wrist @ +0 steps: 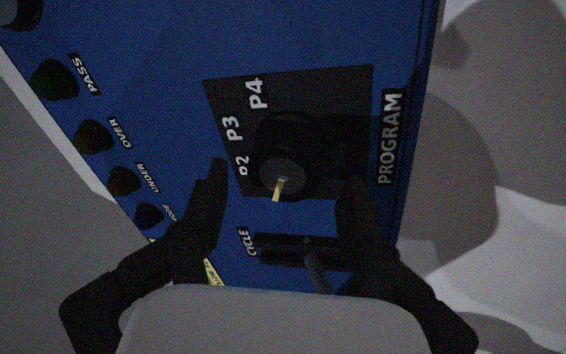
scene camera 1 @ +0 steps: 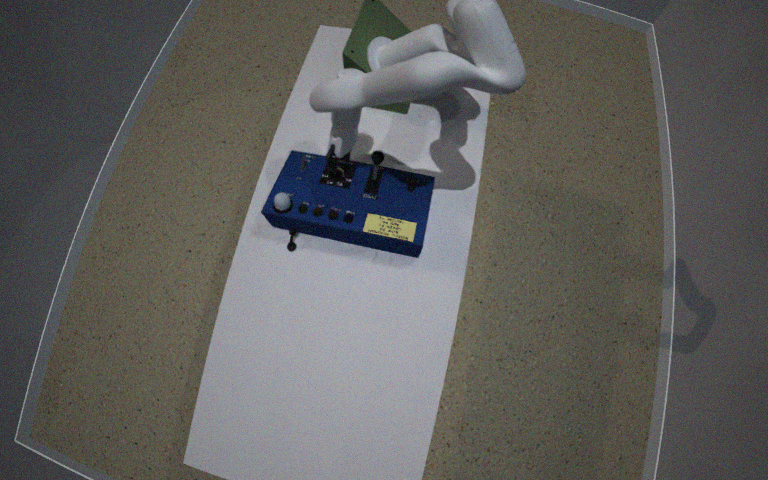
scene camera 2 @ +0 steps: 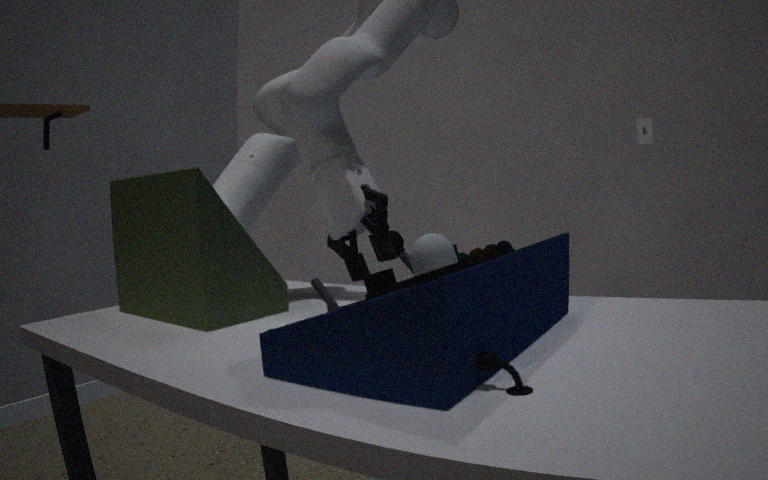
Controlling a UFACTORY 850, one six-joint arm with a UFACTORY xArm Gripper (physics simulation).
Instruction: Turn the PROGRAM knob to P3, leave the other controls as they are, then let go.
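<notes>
The PROGRAM knob (scene camera 1: 339,171) (scene camera 2: 380,283) (wrist: 291,172) stands on its black plate (wrist: 225,92) on the blue control box (scene camera 1: 317,195) (scene camera 2: 362,345) (wrist: 310,30). In the wrist view its yellow pointer mark aims down, past the P2 label (wrist: 243,165) and away from the P3 label (wrist: 232,128). The P1 label does not show. My gripper (scene camera 1: 339,155) (scene camera 2: 374,267) (wrist: 285,183) is partly open and empty, low over the box. In the wrist view its fingertips lie on either side of the knob's cap, with gaps to it. Shadow hides the knob's base.
The CYCLE lever (scene camera 1: 377,157) (scene camera 2: 398,240) (wrist: 316,270) stands beside the knob, close to a finger. The box also bears a white dome (scene camera 1: 282,202) (scene camera 2: 433,250) and several small buttons. A green wedge block (scene camera 1: 376,25) (scene camera 2: 164,249) stands behind the box.
</notes>
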